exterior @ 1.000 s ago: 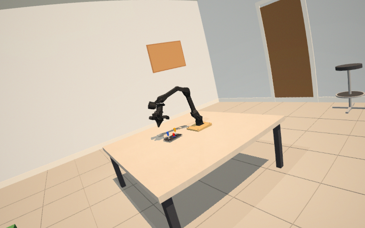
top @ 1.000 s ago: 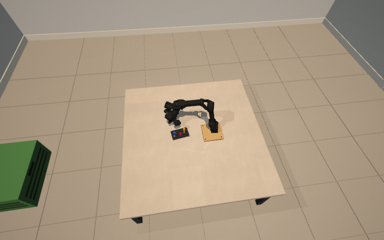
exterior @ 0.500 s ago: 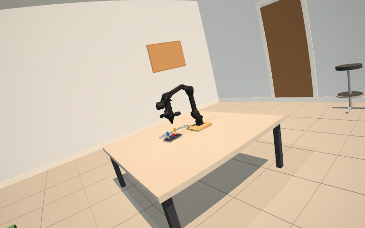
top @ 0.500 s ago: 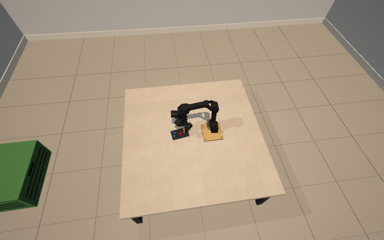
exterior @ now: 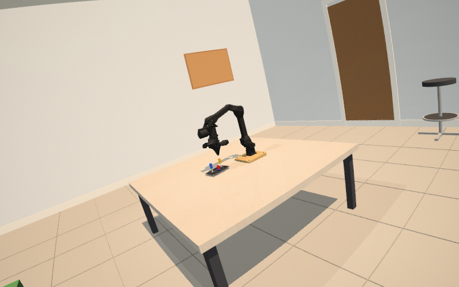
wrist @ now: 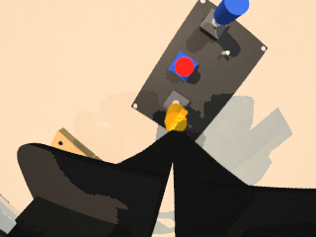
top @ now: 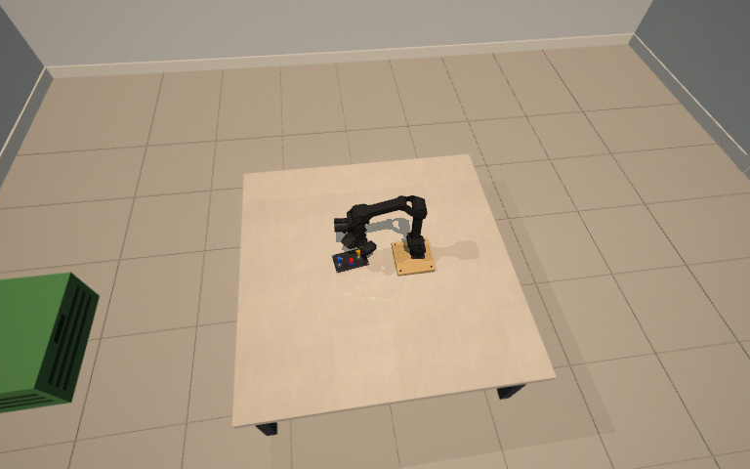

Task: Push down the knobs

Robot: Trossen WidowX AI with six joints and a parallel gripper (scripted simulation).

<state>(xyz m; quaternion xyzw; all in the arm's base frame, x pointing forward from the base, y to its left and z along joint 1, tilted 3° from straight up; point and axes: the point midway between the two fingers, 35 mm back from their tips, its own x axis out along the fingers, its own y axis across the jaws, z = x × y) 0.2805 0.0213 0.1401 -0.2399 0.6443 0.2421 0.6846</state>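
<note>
My gripper tip is now 40 mm above the yellow knob. Round my gripper tip: blue knob 90 mm ahead, 40 mm to the left, 40 mm below.
</note>
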